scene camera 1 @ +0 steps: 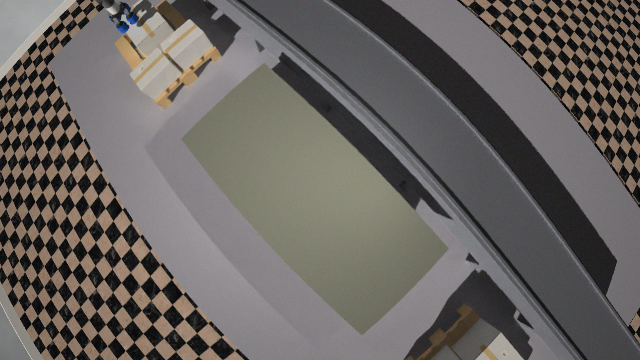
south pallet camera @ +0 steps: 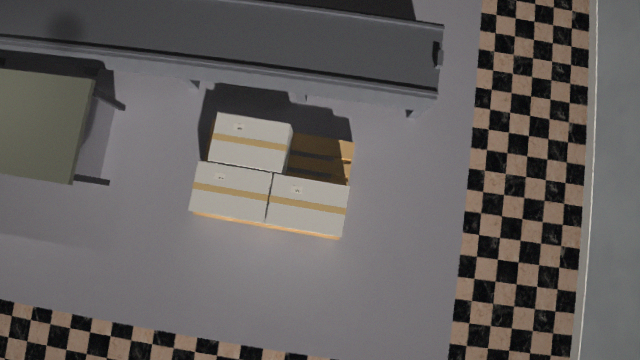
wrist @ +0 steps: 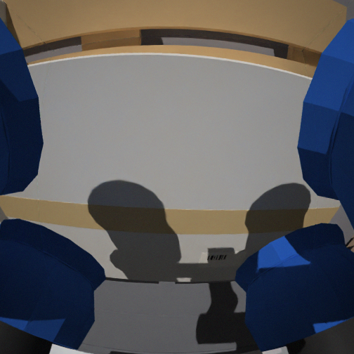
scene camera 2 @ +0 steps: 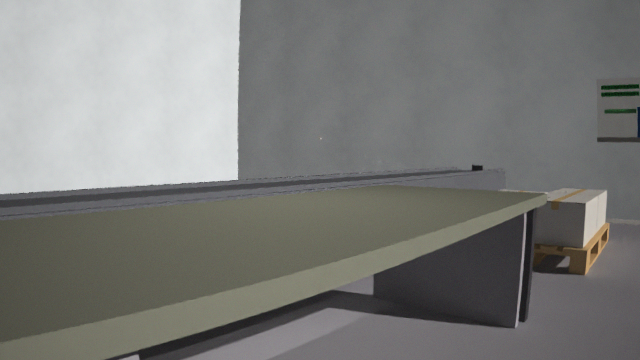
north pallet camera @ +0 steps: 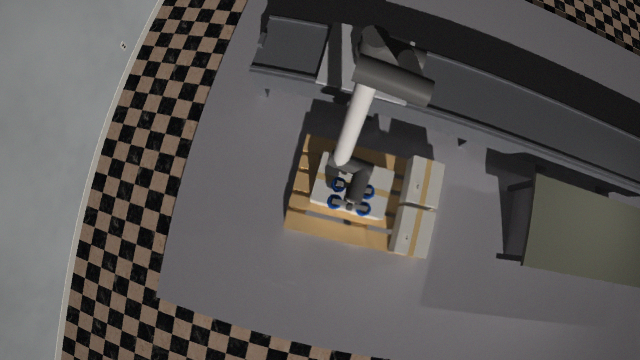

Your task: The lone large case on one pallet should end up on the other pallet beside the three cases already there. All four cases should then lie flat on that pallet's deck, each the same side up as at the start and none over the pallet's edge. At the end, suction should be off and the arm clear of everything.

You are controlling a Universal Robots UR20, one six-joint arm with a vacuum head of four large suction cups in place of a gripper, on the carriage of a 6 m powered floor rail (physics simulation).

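Places are measured from the arm's base along level axes (x back, y left, z down), in centimetres.
Where they show: end effector, tool point: (scene camera 1: 125, 19).
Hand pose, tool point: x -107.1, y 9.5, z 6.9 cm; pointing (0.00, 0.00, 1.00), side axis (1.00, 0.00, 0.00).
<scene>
Each offset is from my tool point to the top centre of the thing. Level surfaces: height alone.
The lone large white case {dx +10.1, dy +0.7, dz +8.9 cm} (north pallet camera: 384, 177) (scene camera 1: 150, 32) (wrist: 175, 125) lies flat on the north pallet (north pallet camera: 327, 230), tape and barcode label up. My gripper (north pallet camera: 351, 196) (scene camera 1: 126, 22) (wrist: 171, 200), four blue suction cups, hangs low over this case. The cup shadows fall apart from the cups in the wrist view, so it looks open and holding nothing; the exact gap is hidden. In the south pallet camera, three large cases, one at the back left (south pallet camera: 250, 156), one at the front left (south pallet camera: 230, 200) and one at the front right (south pallet camera: 307, 220), lie on the south pallet (south pallet camera: 325, 145). Its back right deck is bare.
Two smaller cases {dx +27.4, dy +57.5, dz +14.2 cm} (north pallet camera: 420, 185) {dx -13.2, dy +57.5, dz +14.7 cm} (north pallet camera: 412, 230) stand in a row at the north pallet's bench-side end, close to the large case. A green bench {dz -2.9 cm} (scene camera 1: 315, 200) (scene camera 2: 250, 240) (north pallet camera: 585, 230) (south pallet camera: 40, 125) stands between the pallets. The floor rail (scene camera 1: 425, 100) (south pallet camera: 250, 45) runs behind them.
</scene>
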